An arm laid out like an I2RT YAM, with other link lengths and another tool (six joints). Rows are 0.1 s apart.
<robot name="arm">
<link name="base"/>
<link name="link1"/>
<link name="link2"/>
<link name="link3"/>
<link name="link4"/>
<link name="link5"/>
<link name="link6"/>
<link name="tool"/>
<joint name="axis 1" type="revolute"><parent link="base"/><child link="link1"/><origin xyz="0 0 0.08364" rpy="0 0 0"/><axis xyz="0 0 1"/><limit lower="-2.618" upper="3.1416"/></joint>
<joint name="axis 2" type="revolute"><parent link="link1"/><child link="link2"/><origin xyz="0.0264 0.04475 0.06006" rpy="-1.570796 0 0"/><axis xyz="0 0 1"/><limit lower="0" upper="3.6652"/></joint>
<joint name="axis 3" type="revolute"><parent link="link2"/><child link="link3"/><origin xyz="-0.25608 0 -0.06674" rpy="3.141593 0 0"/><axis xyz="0 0 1"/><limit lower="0" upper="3.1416"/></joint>
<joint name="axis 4" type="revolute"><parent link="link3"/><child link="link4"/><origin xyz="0.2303 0.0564 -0.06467" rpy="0 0 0"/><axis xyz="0 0 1"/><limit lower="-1.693" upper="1.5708"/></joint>
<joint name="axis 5" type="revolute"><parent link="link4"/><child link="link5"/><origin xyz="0.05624 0.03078 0.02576" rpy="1.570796 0 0"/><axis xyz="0 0 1"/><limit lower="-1.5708" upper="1.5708"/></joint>
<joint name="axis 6" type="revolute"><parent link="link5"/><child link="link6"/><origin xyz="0.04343 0 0.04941" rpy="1.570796 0 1.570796"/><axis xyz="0 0 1"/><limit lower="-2.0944" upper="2.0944"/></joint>
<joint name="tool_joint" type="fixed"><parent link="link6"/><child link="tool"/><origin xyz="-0.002 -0.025 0.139" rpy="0 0.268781 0.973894"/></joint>
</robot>
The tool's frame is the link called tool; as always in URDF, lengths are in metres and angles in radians.
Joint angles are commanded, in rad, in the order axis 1, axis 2, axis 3, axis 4, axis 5, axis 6. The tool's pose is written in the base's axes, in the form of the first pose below.
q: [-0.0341, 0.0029, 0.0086, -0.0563, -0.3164, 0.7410]
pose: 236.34 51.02 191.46 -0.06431 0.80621 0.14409 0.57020
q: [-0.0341, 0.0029, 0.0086, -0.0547, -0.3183, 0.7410]
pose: 236.29 51.36 191.84 -0.06518 0.80568 0.14460 0.57071
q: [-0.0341, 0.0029, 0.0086, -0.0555, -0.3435, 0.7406]
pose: 235.30 55.88 191.72 -0.07503 0.80492 0.15215 0.56862
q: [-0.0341, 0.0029, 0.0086, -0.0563, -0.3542, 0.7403]
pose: 234.85 57.79 191.56 -0.07920 0.80468 0.15533 0.56753
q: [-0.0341, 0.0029, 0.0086, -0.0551, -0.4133, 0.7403]
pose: 232.02 68.23 192.00 -0.10218 0.80140 0.17313 0.56334
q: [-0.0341, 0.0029, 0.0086, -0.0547, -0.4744, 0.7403]
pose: 228.46 78.82 192.28 -0.12579 0.79750 0.19141 0.55815
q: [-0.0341, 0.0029, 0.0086, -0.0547, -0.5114, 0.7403]
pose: 225.98 85.13 192.41 -0.14000 0.79485 0.20241 0.55465
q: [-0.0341, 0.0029, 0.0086, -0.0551, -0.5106, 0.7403]
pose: 226.03 84.99 192.32 -0.13965 0.79502 0.20220 0.55457
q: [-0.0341, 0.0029, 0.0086, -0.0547, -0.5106, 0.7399]
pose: 226.03 85.00 192.42 -0.13982 0.79490 0.20202 0.55478
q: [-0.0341, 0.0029, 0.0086, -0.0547, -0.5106, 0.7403]
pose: 226.04 84.99 192.41 -0.13970 0.79491 0.20217 0.55473
